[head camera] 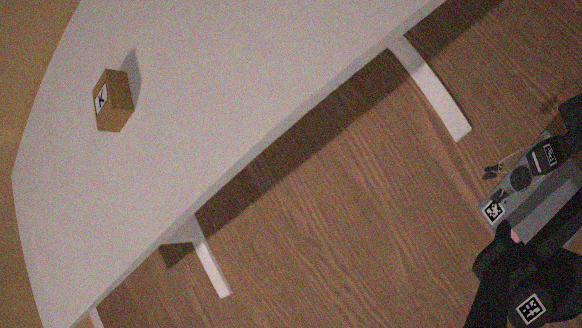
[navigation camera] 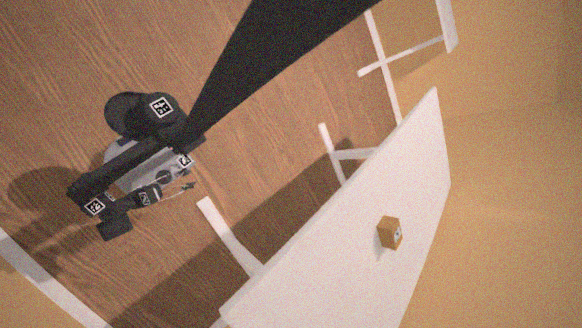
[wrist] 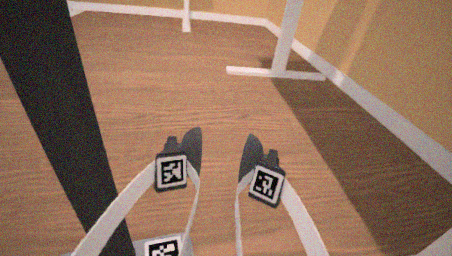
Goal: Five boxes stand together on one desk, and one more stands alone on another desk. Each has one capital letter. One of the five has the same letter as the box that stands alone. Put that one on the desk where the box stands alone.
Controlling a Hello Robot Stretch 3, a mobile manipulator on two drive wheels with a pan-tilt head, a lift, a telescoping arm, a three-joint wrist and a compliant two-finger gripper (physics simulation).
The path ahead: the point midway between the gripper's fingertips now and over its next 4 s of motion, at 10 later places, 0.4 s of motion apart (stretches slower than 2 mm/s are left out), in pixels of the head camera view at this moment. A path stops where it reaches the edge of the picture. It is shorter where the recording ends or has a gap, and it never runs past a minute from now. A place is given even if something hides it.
The gripper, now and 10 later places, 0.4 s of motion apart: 486, 189; 490, 195; 499, 207; 508, 220; 517, 233; 526, 246; 535, 258; 543, 270; 552, 283; 560, 295; 568, 307
